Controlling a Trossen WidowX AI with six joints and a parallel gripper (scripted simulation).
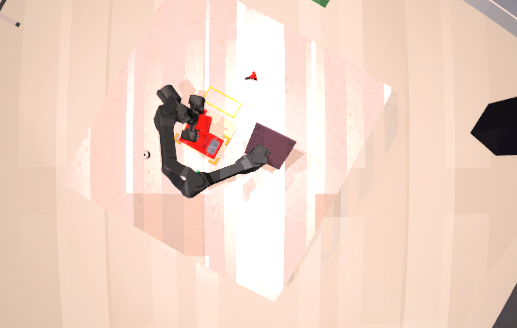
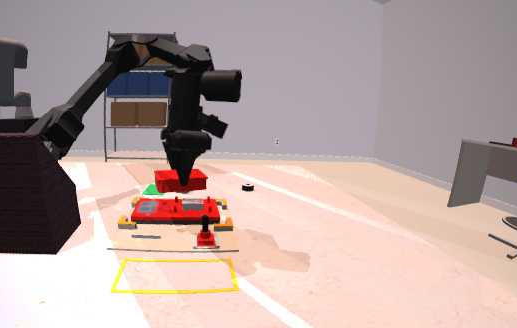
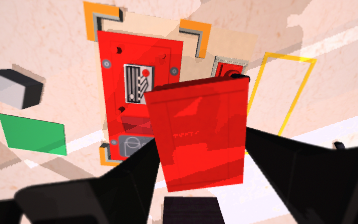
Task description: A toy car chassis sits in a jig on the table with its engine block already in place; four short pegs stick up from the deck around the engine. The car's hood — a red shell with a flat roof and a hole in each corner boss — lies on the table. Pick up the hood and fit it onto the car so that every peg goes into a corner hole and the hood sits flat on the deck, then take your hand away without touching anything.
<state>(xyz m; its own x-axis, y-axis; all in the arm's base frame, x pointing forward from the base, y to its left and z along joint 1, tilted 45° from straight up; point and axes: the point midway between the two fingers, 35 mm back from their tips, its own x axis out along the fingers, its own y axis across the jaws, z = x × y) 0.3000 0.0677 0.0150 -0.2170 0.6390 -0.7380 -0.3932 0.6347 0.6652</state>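
Right now my gripper tip is 10 mm short of the grey engine block, 80 mm to the right of it and 90 mm above it. Round my gripper tip: orange-cornered jig: 10 mm behind, 40 mm to the left, 100 mm below; then black post: 60 mm ahead, 50 mm to the right, 80 mm below; then red hood: right at my gripper tip.
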